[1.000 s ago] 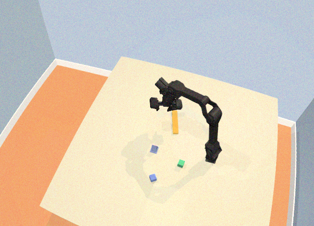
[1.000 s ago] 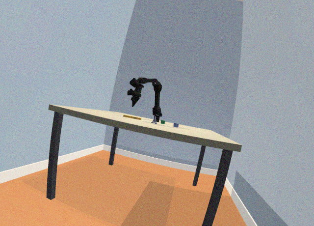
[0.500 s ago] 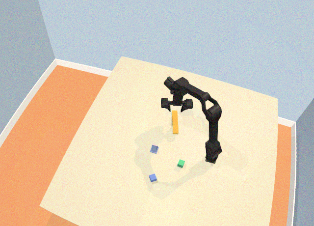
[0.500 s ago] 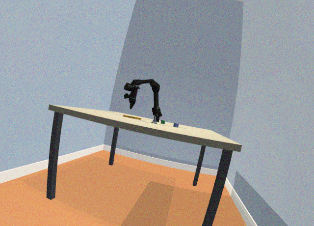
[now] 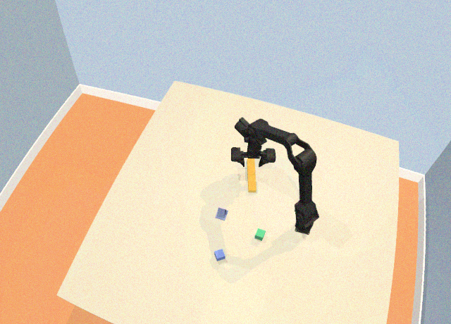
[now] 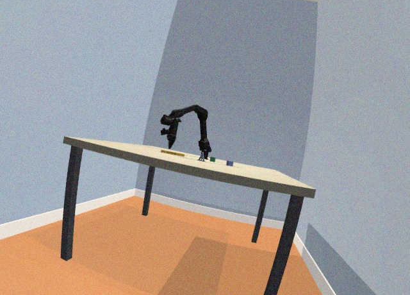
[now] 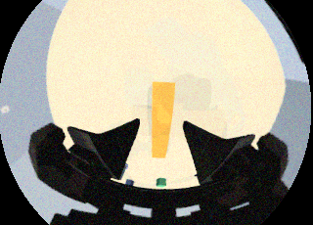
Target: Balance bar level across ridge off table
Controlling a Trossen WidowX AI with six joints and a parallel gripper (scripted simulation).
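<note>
The bar lies 30 mm to the left of my gripper tip, 30 mm below it and 10 mm behind it. The rest, counted from my gripper tip: green cube: 300 mm to the left, 120 mm behind, 20 mm below; blue cube: 430 mm to the left, 20 mm below.
</note>
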